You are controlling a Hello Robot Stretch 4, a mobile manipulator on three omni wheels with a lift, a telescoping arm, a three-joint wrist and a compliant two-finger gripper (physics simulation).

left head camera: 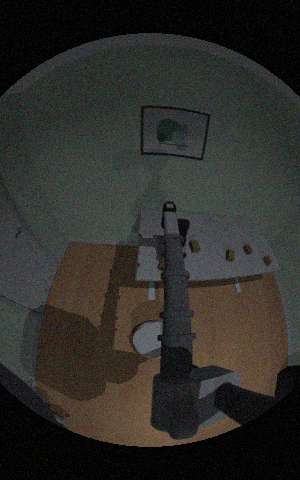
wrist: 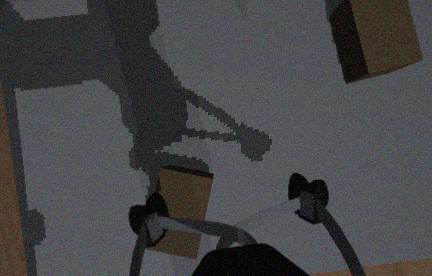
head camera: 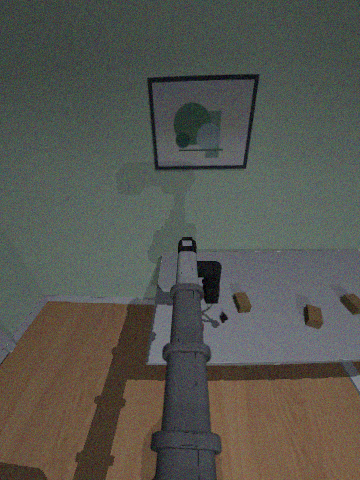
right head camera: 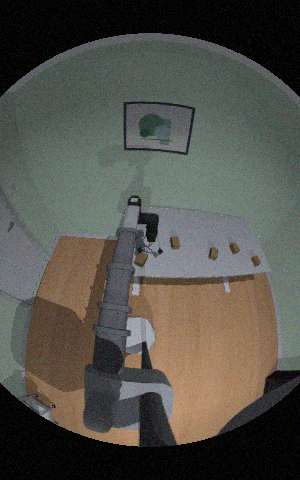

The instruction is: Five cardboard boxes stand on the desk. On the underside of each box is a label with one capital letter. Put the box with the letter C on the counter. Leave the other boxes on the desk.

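Seen in the pictures: gripper, between the fingertips: (wrist: 227, 199) (head camera: 207, 320) (right head camera: 149, 252); robot's base, origin of its link: (left head camera: 152, 338) (right head camera: 134, 333).
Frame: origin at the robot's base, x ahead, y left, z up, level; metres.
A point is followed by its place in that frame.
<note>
The grey desk (head camera: 270, 345) {x 0.516, y -0.365, z 0.693 m} (right head camera: 190, 267) {x 0.520, y -0.401, z 0.694 m} (wrist: 260, 90) {x 0.687, y -0.150, z 0.693 m} bears the brown boxes. The leftmost box (right head camera: 141, 259) {x 0.538, y -0.037, z 0.743 m} (wrist: 185, 210) {x 0.557, y -0.040, z 0.744 m} lies near the front left corner, partly behind my arm in the left head view. Another box (head camera: 242, 302) {x 0.707, y -0.278, z 0.744 m} (left head camera: 194, 245) {x 0.714, y -0.277, z 0.743 m} (right head camera: 175, 242) {x 0.707, y -0.285, z 0.743 m} (wrist: 387, 35) {x 0.719, y -0.286, z 0.743 m} stands farther back to its right. Three more boxes stand to the right, one of them nearer (head camera: 313, 316) {x 0.625, y -0.596, z 0.743 m} (right head camera: 213, 253) {x 0.623, y -0.599, z 0.743 m}. No letters show; the undersides are hidden. My gripper (right head camera: 150, 250) {x 0.573, y -0.087, z 0.788 m} (wrist: 227, 199) {x 0.573, y -0.087, z 0.788 m} is open above the desk; in the wrist view its left fingertip overlaps the leftmost box's left side. I cannot identify the counter.
My long arm (head camera: 189, 390) {x 0.191, y -0.004, z 1.205 m} (left head camera: 176, 295) {x 0.186, y 0.003, z 1.206 m} (right head camera: 114, 295) {x 0.168, y -0.001, z 1.205 m} reaches over the wooden floor (head camera: 280, 425) {x 0.384, y -0.569, z -0.027 m} to the desk. A framed picture (head camera: 192, 122) {x 1.261, y -0.029, z 1.521 m} hangs on the green wall behind it. A round white surface (left head camera: 146, 340) {x -0.013, y 0.068, z 0.187 m} (right head camera: 140, 336) {x -0.011, y -0.064, z 0.188 m} shows low before the desk. Arm shadows darken the desk's left side.
</note>
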